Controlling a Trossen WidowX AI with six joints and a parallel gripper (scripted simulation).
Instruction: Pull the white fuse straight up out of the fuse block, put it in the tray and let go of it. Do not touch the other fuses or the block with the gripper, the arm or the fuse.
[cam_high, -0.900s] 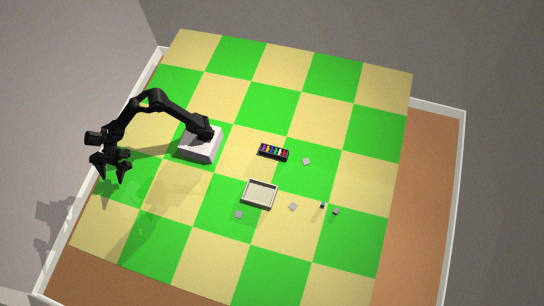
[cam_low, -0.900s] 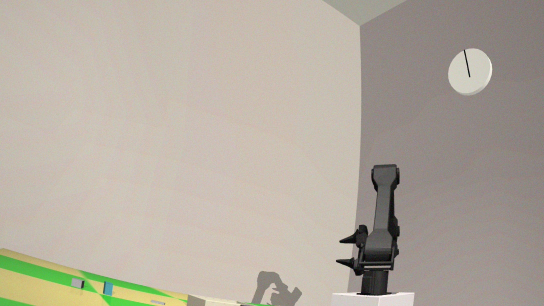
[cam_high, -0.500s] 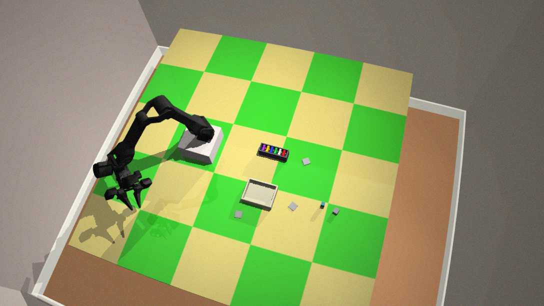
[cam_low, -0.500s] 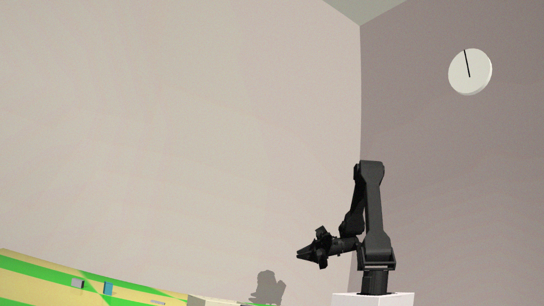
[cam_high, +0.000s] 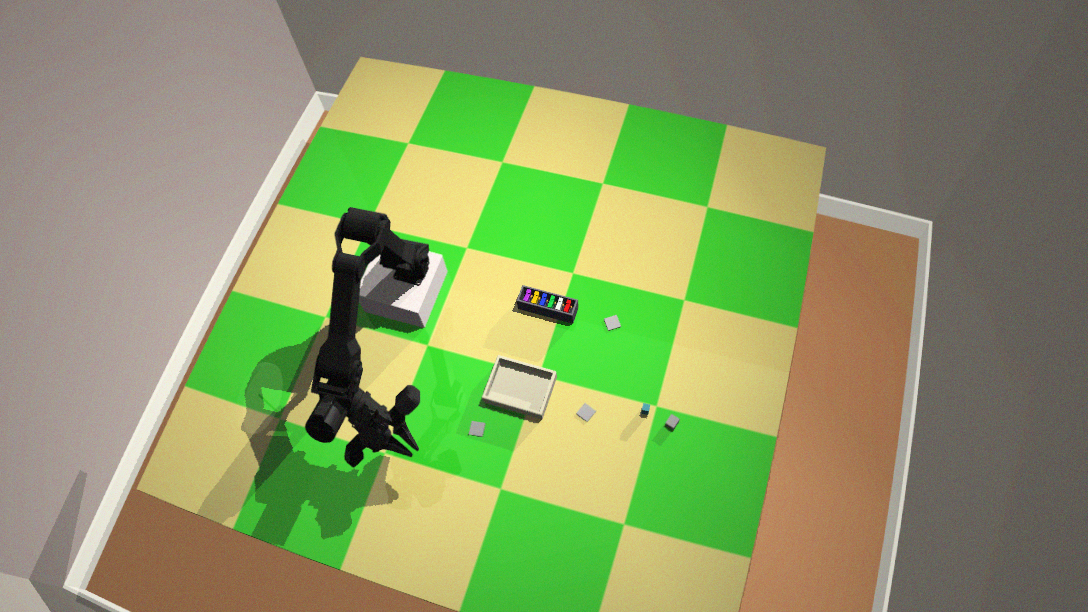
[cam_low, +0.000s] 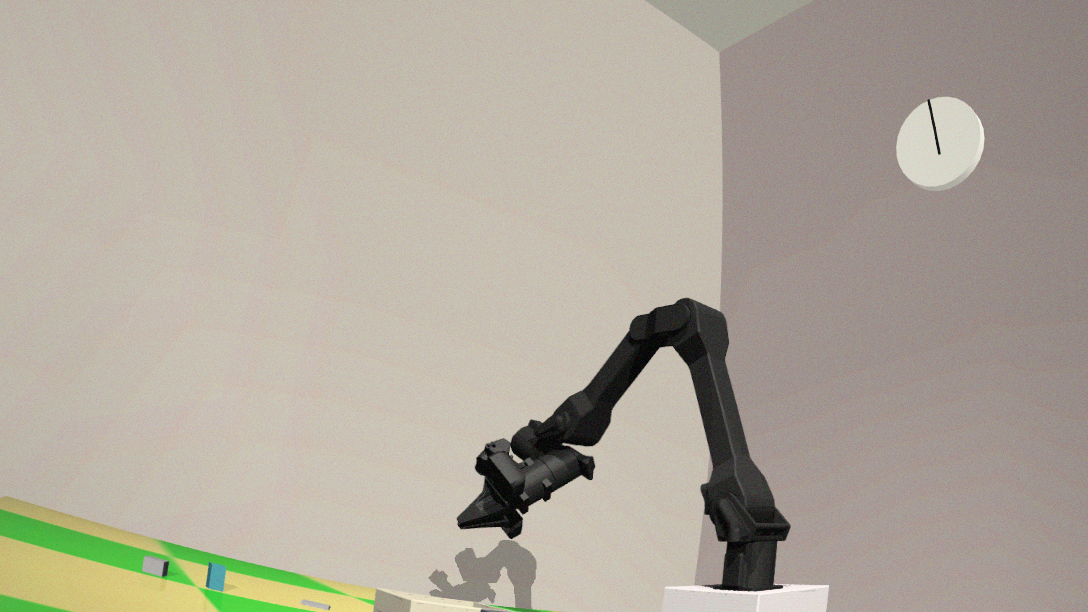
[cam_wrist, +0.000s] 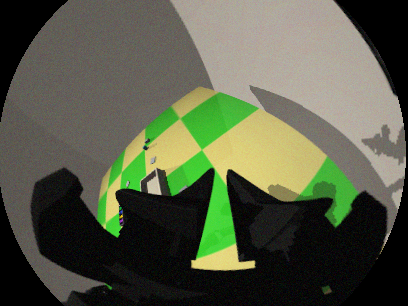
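Right now the white fuse is 16 cm ahead of my gripper tip, 42 cm to the left of it and 11 cm below it. From my gripper tip the other things lie so: teal block (39 cm ahead, 25 cm to the left, 13 cm below); then cream tray (13 cm ahead, 22 cm to the left, 13 cm below); then grey cube (45 cm ahead, 24 cm to the left, 13 cm below).
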